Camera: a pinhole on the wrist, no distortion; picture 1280 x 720 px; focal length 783.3 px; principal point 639.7 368.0 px. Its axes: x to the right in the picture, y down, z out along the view. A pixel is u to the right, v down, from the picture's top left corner.
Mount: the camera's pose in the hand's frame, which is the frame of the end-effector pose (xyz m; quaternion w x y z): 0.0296 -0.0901 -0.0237 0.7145 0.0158 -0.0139 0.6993
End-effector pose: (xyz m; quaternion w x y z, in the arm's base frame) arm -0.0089 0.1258 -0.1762 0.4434 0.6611 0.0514 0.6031
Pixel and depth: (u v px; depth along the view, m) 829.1 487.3 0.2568
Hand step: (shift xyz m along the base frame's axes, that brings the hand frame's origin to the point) 0.2143 -0.1052 -0.0019
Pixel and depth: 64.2 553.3 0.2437
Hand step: 0.3005 0.0369 -0.1781
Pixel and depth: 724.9 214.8 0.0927
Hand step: 0.1106 0.0434 -0.0101
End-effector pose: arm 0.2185 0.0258 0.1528 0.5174 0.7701 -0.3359 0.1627
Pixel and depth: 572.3 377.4 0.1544
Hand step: 0.0827 -0.1013 -0.1124
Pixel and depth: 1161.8 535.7 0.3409
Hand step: -0.1440 -0.3125 -0.0717
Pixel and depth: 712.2 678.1 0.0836
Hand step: 0.0503 -0.0332 -0.0852
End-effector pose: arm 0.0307 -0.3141 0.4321 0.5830 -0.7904 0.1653 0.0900
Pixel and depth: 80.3 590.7 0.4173
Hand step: 0.0789 0.4843 0.2750
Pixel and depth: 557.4 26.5 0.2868
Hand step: 0.2062 0.2601 -0.0109
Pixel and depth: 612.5 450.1 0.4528
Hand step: 0.0510 0.4429 -0.0140
